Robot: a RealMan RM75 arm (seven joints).
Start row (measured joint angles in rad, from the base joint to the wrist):
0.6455, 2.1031, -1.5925, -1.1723, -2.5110, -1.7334, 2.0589
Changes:
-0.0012, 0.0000, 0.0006, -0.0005, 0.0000, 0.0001, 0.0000
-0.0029, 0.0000, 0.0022, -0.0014, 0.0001, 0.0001, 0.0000
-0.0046, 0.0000, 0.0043, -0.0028, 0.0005, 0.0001, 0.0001
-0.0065, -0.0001, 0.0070, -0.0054, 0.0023, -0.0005, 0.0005
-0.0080, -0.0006, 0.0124, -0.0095, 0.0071, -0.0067, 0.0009
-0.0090, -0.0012, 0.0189, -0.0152, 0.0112, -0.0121, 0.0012
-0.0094, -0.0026, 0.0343, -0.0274, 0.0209, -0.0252, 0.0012
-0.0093, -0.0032, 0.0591, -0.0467, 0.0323, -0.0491, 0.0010
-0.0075, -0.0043, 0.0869, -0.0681, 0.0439, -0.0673, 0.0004
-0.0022, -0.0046, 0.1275, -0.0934, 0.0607, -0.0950, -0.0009
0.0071, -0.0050, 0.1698, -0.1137, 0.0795, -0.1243, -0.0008
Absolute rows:
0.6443, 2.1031, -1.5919, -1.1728, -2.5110, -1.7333, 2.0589
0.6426, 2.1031, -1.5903, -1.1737, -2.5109, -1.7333, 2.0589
0.6409, 2.1031, -1.5882, -1.1751, -2.5105, -1.7333, 2.0590
0.6390, 2.1030, -1.5855, -1.1777, -2.5087, -1.7339, 2.0594
0.6375, 2.1025, -1.5801, -1.1818, -2.5039, -1.7401, 2.0598
0.6365, 2.1019, -1.5736, -1.1875, -2.4998, -1.7455, 2.0601
0.6361, 2.1005, -1.5582, -1.1997, -2.4901, -1.7586, 2.0601
0.6362, 2.0999, -1.5334, -1.2190, -2.4787, -1.7825, 2.0599
0.6380, 2.0988, -1.5056, -1.2404, -2.4671, -1.8007, 2.0593
0.6433, 2.0985, -1.4650, -1.2657, -2.4503, -1.8284, 2.0580
0.6526, 2.0981, -1.4227, -1.2860, -2.4315, -1.8577, 2.0581

